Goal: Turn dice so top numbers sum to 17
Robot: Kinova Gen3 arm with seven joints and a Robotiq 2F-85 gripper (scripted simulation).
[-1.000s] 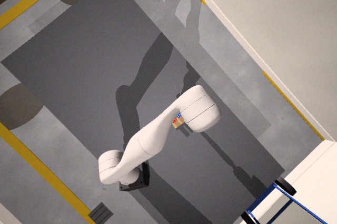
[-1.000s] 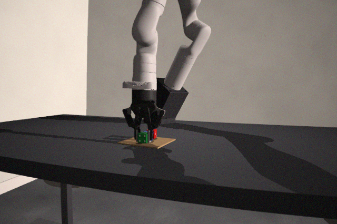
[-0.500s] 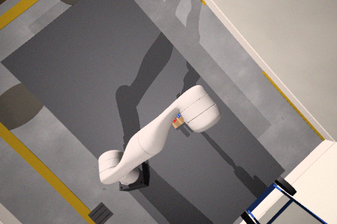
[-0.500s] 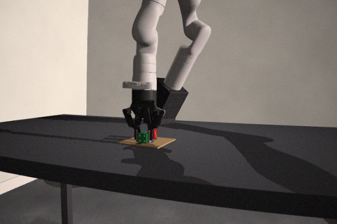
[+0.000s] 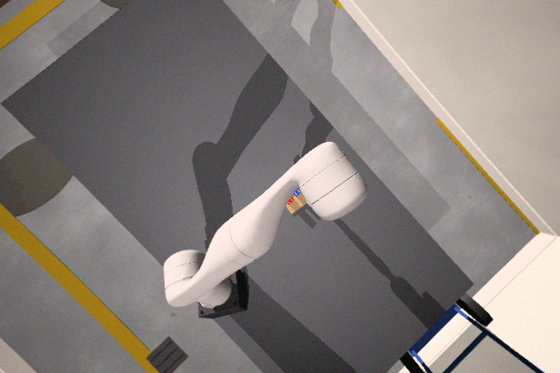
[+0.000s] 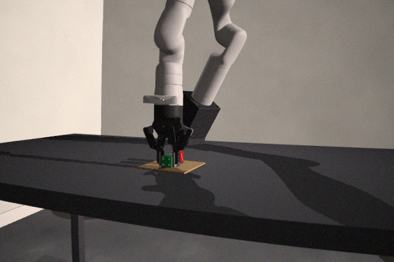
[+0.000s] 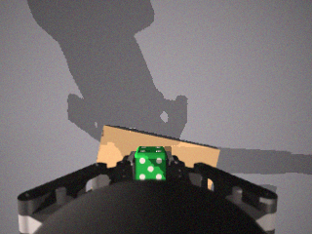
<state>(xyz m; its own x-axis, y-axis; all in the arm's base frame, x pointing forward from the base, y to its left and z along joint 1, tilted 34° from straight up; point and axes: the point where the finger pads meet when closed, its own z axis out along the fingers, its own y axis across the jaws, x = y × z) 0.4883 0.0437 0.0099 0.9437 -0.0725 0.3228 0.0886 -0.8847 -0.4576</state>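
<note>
The green die lies 10 mm below my hand. The rest, counted from my hand: red die: 90 mm behind, 10 mm to the right, 10 mm below; tan mat: 40 mm behind, 30 mm below; blue die: 40 mm behind, 10 mm below.
</note>
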